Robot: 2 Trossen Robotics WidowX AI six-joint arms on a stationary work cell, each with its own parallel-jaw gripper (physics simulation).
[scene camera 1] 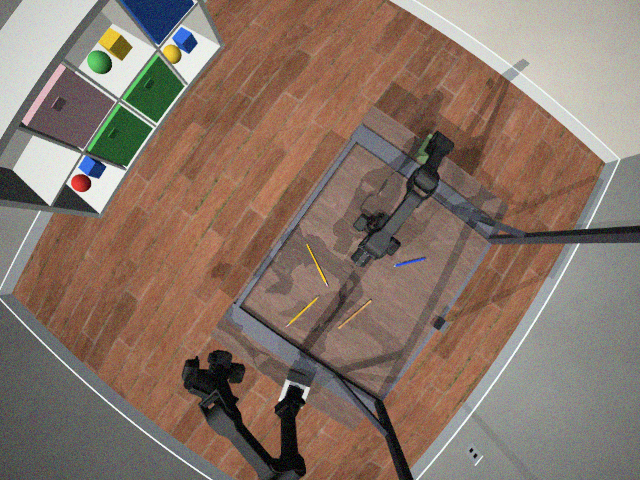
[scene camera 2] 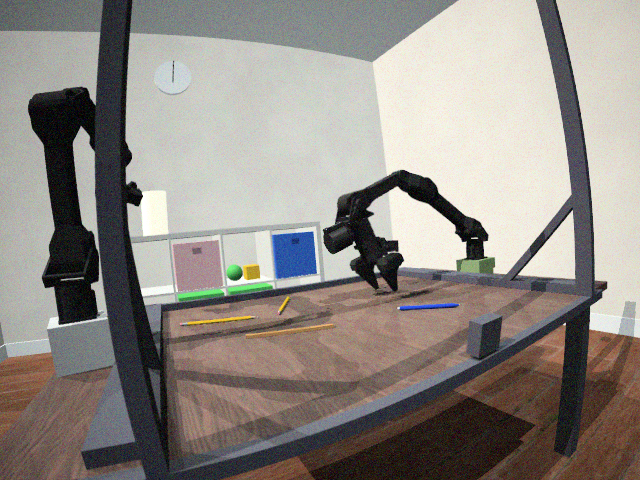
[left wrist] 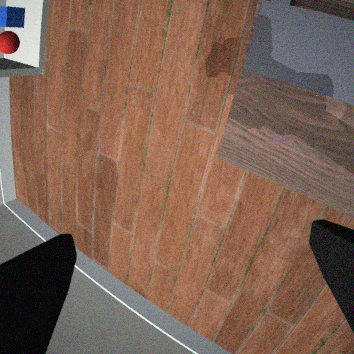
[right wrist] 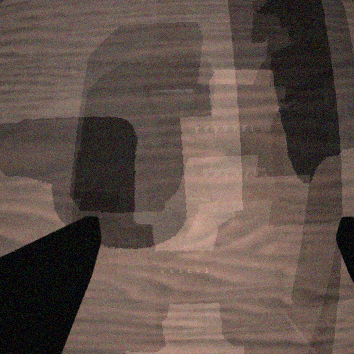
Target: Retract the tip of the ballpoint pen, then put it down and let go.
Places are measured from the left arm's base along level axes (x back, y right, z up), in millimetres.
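Where they show: left gripper, fingertip midpoint: (left wrist: 193, 240); right gripper, fingertip midpoint: (scene camera 2: 386, 290) (right wrist: 221, 229); left arm's base, link origin: (scene camera 1: 294, 394) (scene camera 2: 77, 318); right arm's base, link origin: (scene camera 1: 433, 149) (scene camera 2: 475, 258).
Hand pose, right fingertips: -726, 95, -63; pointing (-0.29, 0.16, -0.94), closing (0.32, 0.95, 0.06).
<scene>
Things, the pixels of their top centre, and the offset from my right fingertips, as dx, dy, dz. Level surfaces: height alone.
- blue ballpoint pen, top centre: (scene camera 2: 428, 304) (scene camera 1: 410, 261) +71, +175, -8
- wooden table top, surface height: dz -19
- orange-brown stick, top centre: (scene camera 2: 290, 329) (scene camera 1: 354, 314) +352, +30, -12
- dark block, top centre: (scene camera 2: 484, 317) (scene camera 1: 444, 326) +275, +387, +38
A blue ballpoint pen (scene camera 1: 409, 261) (scene camera 2: 428, 306) lies flat on the wooden table top (scene camera 1: 413, 320) (scene camera 2: 289, 377). Its left end has a small pale tip; I cannot tell whether the point is out. My right gripper (scene camera 1: 371, 222) (scene camera 2: 385, 289) (right wrist: 221, 229) is open and empty, pointing down close above the table, behind and left of the pen in scene camera 2. The pen does not show in the right wrist view. My left gripper (left wrist: 193, 240) is open and empty, off the table in scene camera 1, above the floor.
Two yellow pencils (scene camera 1: 316, 264) (scene camera 1: 302, 311) (scene camera 2: 284, 304) (scene camera 2: 218, 320) and an orange-brown stick (scene camera 1: 355, 313) (scene camera 2: 290, 331) lie left of the pen. A dark block (scene camera 1: 439, 322) (scene camera 2: 483, 335) stands at the table edge. Frame posts (scene camera 2: 566, 124) (scene camera 2: 114, 170) rise at the corners.
</scene>
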